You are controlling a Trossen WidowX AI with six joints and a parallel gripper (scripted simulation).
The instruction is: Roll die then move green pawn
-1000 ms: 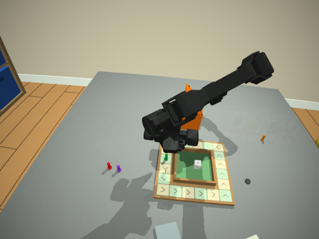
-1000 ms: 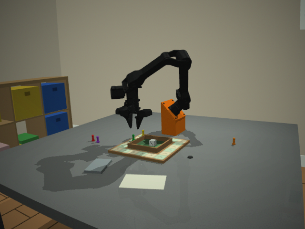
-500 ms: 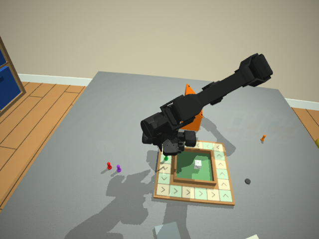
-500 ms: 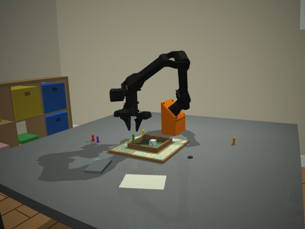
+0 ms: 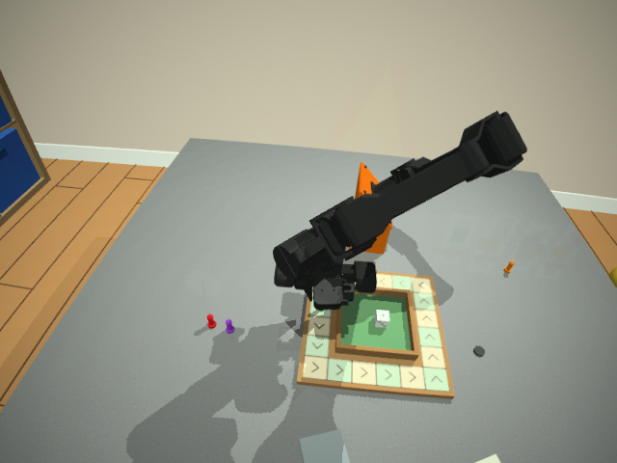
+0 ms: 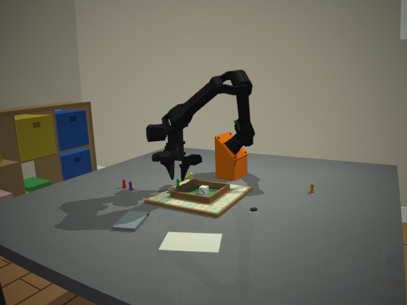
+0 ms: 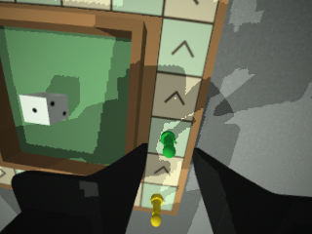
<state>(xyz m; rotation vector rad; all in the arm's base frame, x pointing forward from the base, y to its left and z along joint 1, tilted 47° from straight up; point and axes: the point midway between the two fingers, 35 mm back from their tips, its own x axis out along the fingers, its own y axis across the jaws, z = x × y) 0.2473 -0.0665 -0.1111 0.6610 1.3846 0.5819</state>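
Right now my gripper tip is 1 cm above the green pawn. The rest, counted from my gripper tip: purple pawn 18 cm to the right, 6 cm ahead, 3 cm below; white die 12 cm to the left, 3 cm ahead, 2 cm below; yellow pawn 9 cm behind, 1 cm to the left, 1 cm below.
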